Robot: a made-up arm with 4 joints. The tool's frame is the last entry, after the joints. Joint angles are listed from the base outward.
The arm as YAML. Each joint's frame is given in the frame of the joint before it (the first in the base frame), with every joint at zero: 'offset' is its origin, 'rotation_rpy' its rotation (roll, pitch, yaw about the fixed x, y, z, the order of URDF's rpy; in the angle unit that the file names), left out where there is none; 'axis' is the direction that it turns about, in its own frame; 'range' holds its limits. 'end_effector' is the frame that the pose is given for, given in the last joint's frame.
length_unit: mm
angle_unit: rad
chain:
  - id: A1
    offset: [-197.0, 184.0, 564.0]
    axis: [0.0, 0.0, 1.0]
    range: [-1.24, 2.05]
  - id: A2
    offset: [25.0, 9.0, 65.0]
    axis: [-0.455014, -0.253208, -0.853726]
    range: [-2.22, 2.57]
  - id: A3
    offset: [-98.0, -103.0, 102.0]
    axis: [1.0, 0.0, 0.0]
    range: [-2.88, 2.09]
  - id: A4
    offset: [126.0, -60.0, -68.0]
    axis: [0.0, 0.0, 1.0]
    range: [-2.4, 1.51]
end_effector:
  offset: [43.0, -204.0, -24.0]
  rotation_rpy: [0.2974, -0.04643, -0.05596]
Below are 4 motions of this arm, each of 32 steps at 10 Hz.
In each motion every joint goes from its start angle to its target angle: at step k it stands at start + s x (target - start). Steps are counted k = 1, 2, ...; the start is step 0. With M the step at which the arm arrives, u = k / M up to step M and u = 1 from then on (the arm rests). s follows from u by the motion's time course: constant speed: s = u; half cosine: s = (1 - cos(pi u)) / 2; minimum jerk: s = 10 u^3 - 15 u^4 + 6 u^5.
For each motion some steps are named. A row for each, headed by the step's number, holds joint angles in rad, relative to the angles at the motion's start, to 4 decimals.
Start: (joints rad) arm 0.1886 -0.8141 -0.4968 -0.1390
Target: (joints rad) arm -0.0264 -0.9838 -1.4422 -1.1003
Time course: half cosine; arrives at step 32
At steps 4, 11, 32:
4: -0.0082 -0.0065 -0.0360 -0.0366
11: -0.0568 -0.0449 -0.2499 -0.2541
32: -0.2150 -0.1697 -0.9454 -0.9613

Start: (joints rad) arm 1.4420 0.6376 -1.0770 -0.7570
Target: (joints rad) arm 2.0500 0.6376 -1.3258 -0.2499
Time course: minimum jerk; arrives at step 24
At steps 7, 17, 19, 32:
7: 0.0926 0.0000 -0.0379 0.0772
17: 0.5154 0.0000 -0.2109 0.4299
19: 0.5688 0.0000 -0.2327 0.4744
32: 0.6080 0.0000 -0.2488 0.5071

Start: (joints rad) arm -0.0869 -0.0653 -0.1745 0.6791
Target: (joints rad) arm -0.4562 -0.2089 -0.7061 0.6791
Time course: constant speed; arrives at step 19
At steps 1, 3, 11, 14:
1: -0.0194 -0.0076 -0.0280 0.0000
3: -0.0583 -0.0227 -0.0839 0.0000
11: -0.2138 -0.0831 -0.3078 0.0000
14: -0.2721 -0.1058 -0.3917 0.0000

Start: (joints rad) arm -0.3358 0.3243 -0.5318 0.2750
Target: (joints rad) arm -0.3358 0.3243 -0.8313 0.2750
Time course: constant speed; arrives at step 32
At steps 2, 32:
2: 0.0000 0.0000 -0.0187 0.0000
32: 0.0000 0.0000 -0.2995 0.0000

